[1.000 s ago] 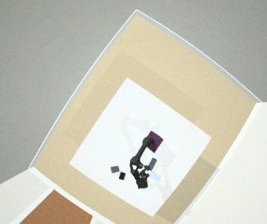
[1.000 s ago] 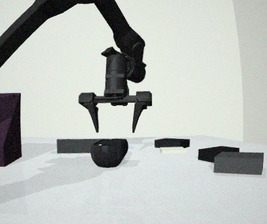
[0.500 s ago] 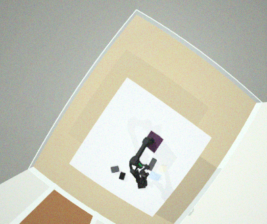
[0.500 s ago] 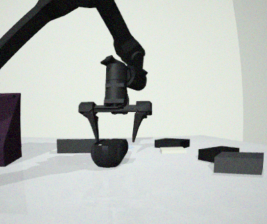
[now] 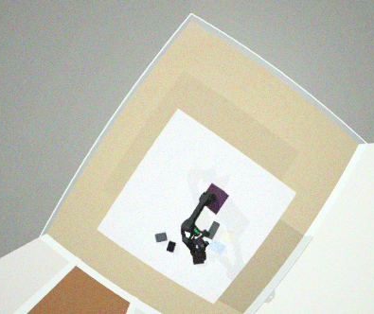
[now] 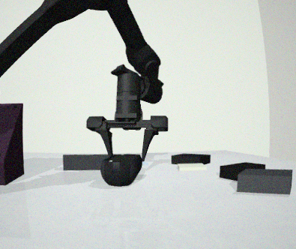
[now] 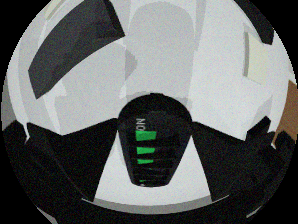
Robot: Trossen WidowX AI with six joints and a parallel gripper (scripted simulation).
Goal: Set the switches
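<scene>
The grey block is 100 mm behind my gripper tip, 90 mm to the left of it and 10 mm below it. The rest, counted from my gripper tip: black block (250 mm ahead, 90 mm to the right, 20 mm below); then cream plate (170 mm ahead, 70 mm to the left, 30 mm below); then light blue piece (230 mm to the left, 30 mm below).
</scene>
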